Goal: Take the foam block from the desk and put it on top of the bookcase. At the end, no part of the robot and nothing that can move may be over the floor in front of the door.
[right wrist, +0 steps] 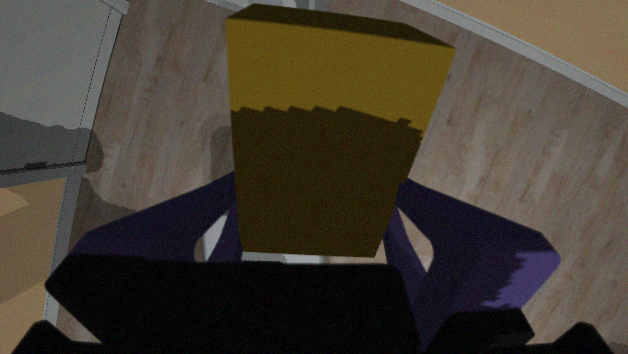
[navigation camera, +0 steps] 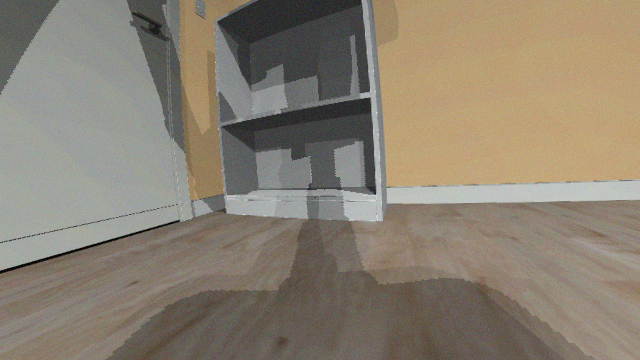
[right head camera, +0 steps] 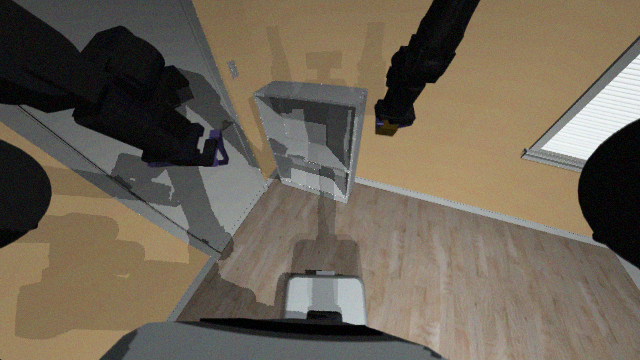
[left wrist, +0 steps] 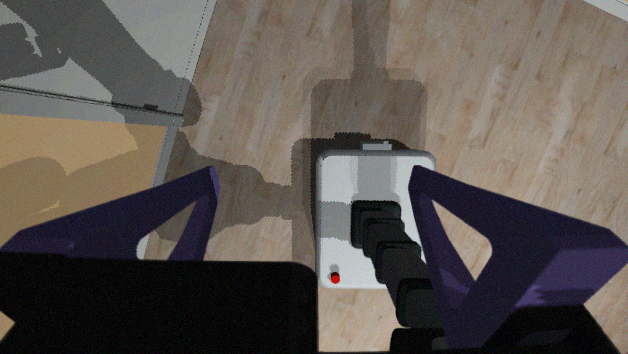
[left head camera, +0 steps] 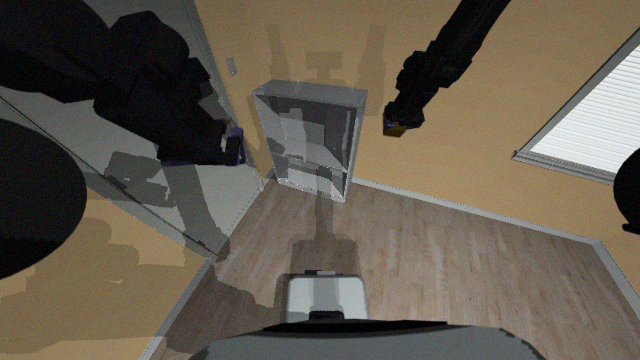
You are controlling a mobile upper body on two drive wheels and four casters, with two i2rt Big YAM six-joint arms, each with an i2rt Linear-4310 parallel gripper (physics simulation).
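Places are measured from the left arm's base along level axes (x right, y back, z down), in metres.
Where they show: left gripper, between the fingertips: (right head camera: 207,161) (left wrist: 313,176) (left head camera: 222,160); right gripper, between the fingertips: (right wrist: 314,177) (right head camera: 385,127) (left head camera: 393,128).
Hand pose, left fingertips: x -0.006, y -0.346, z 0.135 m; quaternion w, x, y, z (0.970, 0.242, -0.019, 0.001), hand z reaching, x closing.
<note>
After its pixels a point has its place.
The yellow foam block (left head camera: 394,131) @[x 0.440, y -0.565, z 0.211 m] (right head camera: 386,129) @[x 0.439, y -0.563, z 0.207 m] (right wrist: 325,150) @[x 0.450, y -0.608, z 0.177 m] is between the fingers of my right gripper (left head camera: 403,123) @[x 0.446, y -0.594, z 0.218 m] (right head camera: 395,121) @[x 0.446, y -0.594, z 0.218 m] (right wrist: 314,177) @[x 0.446, y -0.594, z 0.218 m], which is shut on it. In the head views they show to the right of the grey bookcase (left head camera: 315,90) @[x 0.160, y -1.309, z 0.350 m] (right head camera: 315,90) @[x 0.164, y -1.311, z 0.350 m] (navigation camera: 378,150) @[x 0.433, y -1.063, z 1.143 m], in front of the wall. The bookcase has two open compartments, and its top board shows no object. My left gripper (left head camera: 207,156) (right head camera: 190,157) (left wrist: 313,176) @[x -0.006, y -0.346, z 0.135 m] is open and empty. It shows in front of the grey door (left head camera: 220,200) @[x -0.635, y -0.822, z 0.997 m] (right head camera: 220,190) @[x -0.625, y -0.849, z 0.900 m] (navigation camera: 90,125) @[x -0.599, y -0.923, z 0.974 m] in the head views. The desk does not show.
The door is close to the left of the bookcase, around the room corner. The white base (left head camera: 300,300) @[x 0.060, y -0.163, z 1.150 m] (right head camera: 300,300) @[x 0.071, y -0.160, z 1.150 m] (left wrist: 337,185) @[x 0.057, y -0.170, z 1.150 m] stands on the wood floor (left head camera: 425,250) @[x 1.145, y -0.533, z 1.409 m] (right head camera: 430,250) @[x 1.161, y -0.550, z 1.410 m] (navigation camera: 450,240) @[x 0.567, y -0.836, z 1.410 m], near the door's wall. A window (left head camera: 595,110) @[x 1.881, y -0.892, z 0.198 m] (right head camera: 585,120) @[x 1.836, y -0.908, z 0.310 m] is on the wall at the right.
</note>
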